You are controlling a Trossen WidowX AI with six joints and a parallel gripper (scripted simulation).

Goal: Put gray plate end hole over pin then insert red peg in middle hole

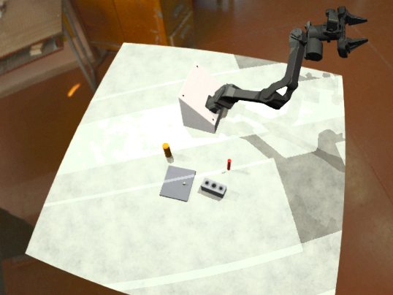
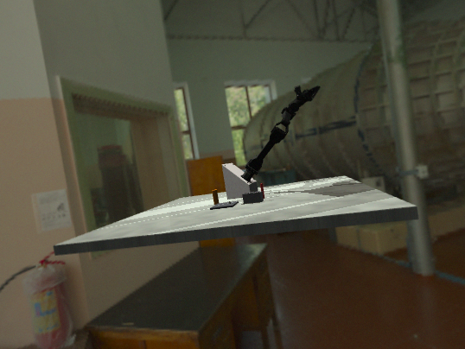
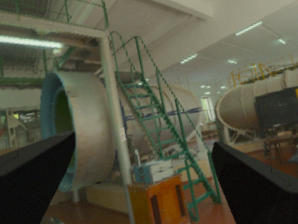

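Now: the gray plate 430 mm ahead of my gripper tip, 420 mm to the right of it and 560 mm below it. Round my gripper tip: orange cylinder 320 mm ahead, 660 mm to the right, 560 mm below; then square base 440 mm ahead, 560 mm to the right, 590 mm below; then red peg 320 mm ahead, 390 mm to the right, 560 mm below.
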